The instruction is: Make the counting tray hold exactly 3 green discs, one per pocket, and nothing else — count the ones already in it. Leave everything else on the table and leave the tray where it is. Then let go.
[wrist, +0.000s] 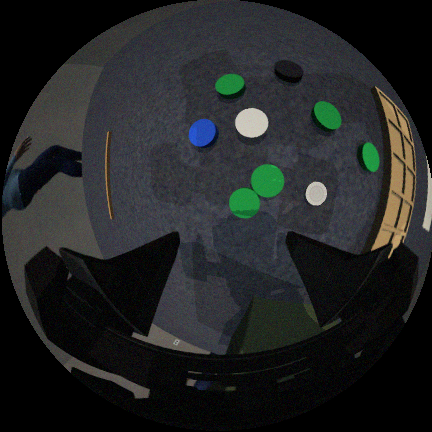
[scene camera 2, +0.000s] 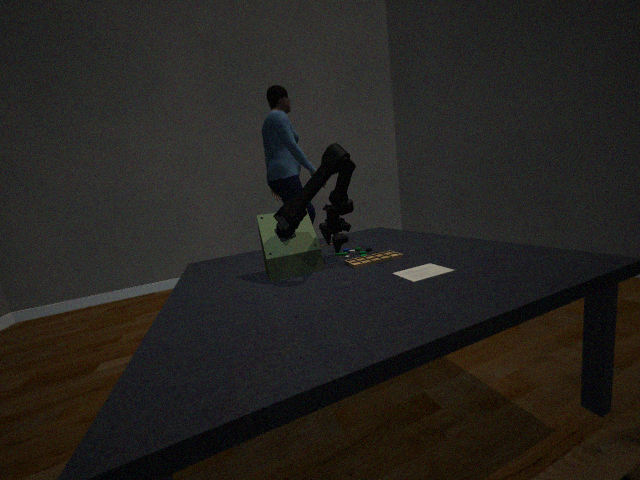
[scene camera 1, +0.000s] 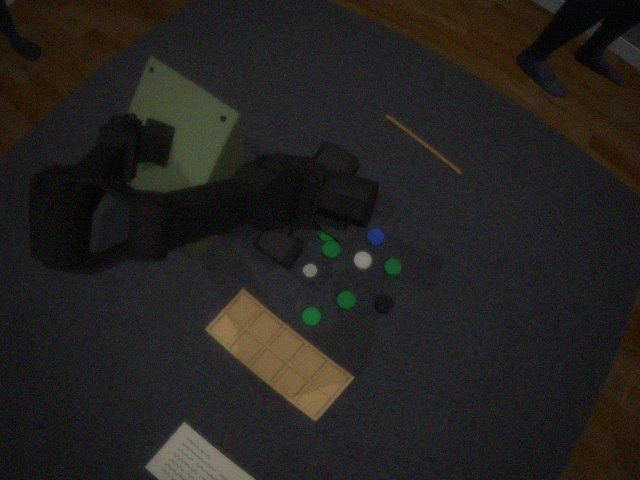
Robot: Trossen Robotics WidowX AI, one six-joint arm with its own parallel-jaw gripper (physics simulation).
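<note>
My gripper [scene camera 2: 333, 245] [wrist: 234, 237] is open and empty above the table, beside two green discs. One of these discs [scene camera 1: 330, 249] [wrist: 267, 180] appears to touch the other [scene camera 1: 325, 236] [wrist: 244, 203], which the arm partly hides in scene camera 1. Another green disc [scene camera 1: 311, 315] [wrist: 370, 157] lies closest to the tray, one [scene camera 1: 345, 299] [wrist: 327, 115] a little farther out, and one [scene camera 1: 392, 266] [wrist: 229, 85] farthest. The wooden counting tray [scene camera 1: 279, 355] [scene camera 2: 374, 257] [wrist: 402, 172] has two rows of pockets; no disc shows in any of them.
Among the green discs lie a blue disc [scene camera 1: 375, 236] [wrist: 202, 132], a large white disc [scene camera 1: 362, 259] [wrist: 251, 122], a small white disc [scene camera 1: 309, 270] [wrist: 316, 193] and a black disc [scene camera 1: 383, 303] [wrist: 289, 71]. A thin stick [scene camera 1: 423, 144], a paper [scene camera 1: 193, 454] [scene camera 2: 423, 272] and a green block [scene camera 1: 180, 113] [scene camera 2: 292, 258] are farther off.
</note>
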